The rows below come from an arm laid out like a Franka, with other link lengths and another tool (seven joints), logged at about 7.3 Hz.
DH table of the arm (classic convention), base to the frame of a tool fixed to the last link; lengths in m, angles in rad. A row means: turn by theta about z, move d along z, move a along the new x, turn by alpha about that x. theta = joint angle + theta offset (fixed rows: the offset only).
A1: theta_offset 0; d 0.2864; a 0; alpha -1.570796
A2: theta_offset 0; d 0; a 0; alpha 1.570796
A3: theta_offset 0; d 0.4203; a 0.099; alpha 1.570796
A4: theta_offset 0; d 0; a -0.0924; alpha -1.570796
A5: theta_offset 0; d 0.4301; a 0; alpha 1.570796
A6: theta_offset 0; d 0; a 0.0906; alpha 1.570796
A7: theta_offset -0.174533; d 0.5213; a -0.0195; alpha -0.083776
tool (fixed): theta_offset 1.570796; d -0.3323; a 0; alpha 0
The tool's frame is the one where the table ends.
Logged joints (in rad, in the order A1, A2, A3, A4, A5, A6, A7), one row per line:
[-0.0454 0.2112 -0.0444 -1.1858 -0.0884 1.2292 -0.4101]
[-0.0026 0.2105 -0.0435 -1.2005 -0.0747 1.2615 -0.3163]
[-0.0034 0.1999 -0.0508 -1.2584 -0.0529 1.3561 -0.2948]
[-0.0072 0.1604 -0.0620 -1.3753 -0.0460 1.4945 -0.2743]
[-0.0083 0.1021 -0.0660 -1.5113 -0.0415 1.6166 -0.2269]
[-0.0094 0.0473 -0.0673 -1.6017 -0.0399 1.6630 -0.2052]
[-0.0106 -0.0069 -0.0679 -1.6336 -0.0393 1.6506 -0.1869]
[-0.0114 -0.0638 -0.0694 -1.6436 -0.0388 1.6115 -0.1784]
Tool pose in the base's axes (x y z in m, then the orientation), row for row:
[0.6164 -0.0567 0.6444 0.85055 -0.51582 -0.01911 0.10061]
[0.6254 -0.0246 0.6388 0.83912 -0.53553 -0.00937 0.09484]
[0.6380 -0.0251 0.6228 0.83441 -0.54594 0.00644 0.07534]
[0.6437 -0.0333 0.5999 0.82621 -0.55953 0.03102 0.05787]
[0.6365 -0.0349 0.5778 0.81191 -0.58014 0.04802 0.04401]
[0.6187 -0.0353 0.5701 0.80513 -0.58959 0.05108 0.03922]
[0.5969 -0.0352 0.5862 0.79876 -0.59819 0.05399 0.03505]
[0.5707 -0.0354 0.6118 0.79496 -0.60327 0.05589 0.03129]
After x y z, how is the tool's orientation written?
As a quaternion, x y z w.
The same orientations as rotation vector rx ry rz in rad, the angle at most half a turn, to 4 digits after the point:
[2.5134 -1.5243 -0.0565]
[2.4880 -1.5878 -0.0278]
[2.5026 -1.6374 0.0193]
[2.5041 -1.6959 0.0940]
[2.4816 -1.7732 0.1468]
[2.4681 -1.8074 0.1566]
[2.4549 -1.8385 0.1659]
[2.4489 -1.8584 0.1722]

